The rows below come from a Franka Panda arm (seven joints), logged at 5 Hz.
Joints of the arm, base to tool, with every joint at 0 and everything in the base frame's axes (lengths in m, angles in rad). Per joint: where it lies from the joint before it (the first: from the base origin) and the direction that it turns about. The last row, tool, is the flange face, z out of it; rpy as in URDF.
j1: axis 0 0 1 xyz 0 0 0.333
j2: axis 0 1 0 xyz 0 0 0
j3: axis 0 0 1 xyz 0 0 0.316
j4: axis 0 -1 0 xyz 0.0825 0 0
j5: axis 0 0 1 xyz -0.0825 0 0.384
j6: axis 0 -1 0 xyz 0 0 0
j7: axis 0 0 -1 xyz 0.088 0 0
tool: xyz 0 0 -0.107 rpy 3.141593 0 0
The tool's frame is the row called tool.
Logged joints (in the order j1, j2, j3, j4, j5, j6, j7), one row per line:
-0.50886, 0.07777, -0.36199, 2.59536, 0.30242, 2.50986, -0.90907
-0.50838, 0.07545, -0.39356, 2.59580, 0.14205, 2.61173, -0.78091
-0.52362, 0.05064, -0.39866, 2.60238, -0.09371, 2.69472, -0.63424
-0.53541, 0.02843, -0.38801, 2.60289, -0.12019, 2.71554, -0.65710
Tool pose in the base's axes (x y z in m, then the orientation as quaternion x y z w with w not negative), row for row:
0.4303, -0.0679, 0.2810, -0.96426, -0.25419, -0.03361, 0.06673
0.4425, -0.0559, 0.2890, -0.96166, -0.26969, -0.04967, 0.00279
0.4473, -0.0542, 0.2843, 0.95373, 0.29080, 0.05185, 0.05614
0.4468, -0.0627, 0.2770, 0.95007, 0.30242, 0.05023, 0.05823
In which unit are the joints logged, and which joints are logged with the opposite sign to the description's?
The joints are logged in radians. Opposite sign: j2, j3, j4.
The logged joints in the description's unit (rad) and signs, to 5 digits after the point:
-0.50886, -0.07777, 0.36199, -2.59536, 0.30242, 2.50986, -0.90907
-0.50838, -0.07545, 0.39356, -2.59580, 0.14205, 2.61173, -0.78091
-0.52362, -0.05064, 0.39866, -2.60238, -0.09371, 2.69472, -0.63424
-0.53541, -0.02843, 0.38801, -2.60289, -0.12019, 2.71554, -0.65710

